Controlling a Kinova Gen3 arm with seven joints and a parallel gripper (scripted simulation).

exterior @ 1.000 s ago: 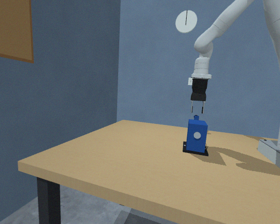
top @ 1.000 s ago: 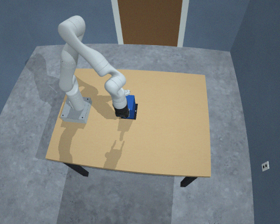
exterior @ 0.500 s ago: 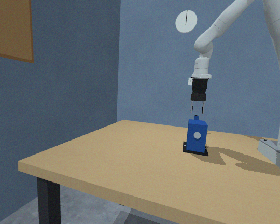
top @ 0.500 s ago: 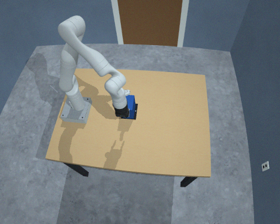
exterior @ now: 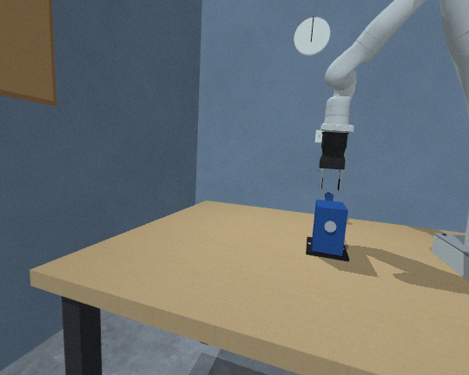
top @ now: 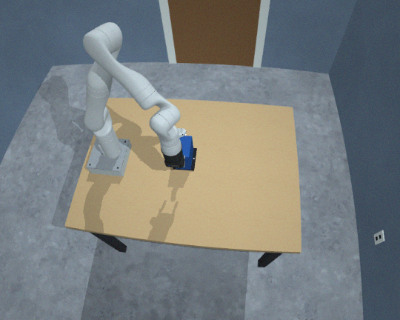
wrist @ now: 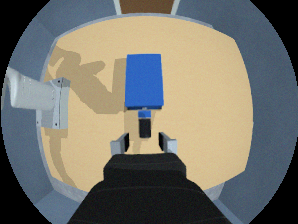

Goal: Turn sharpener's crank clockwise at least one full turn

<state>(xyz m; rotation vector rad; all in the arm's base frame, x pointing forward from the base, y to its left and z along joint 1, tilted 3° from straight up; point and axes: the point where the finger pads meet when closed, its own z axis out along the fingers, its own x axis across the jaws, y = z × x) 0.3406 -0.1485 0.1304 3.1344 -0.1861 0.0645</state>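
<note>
Now: the dark crank handle 20 mm to the left of my hand and 40 mm below it.
</note>
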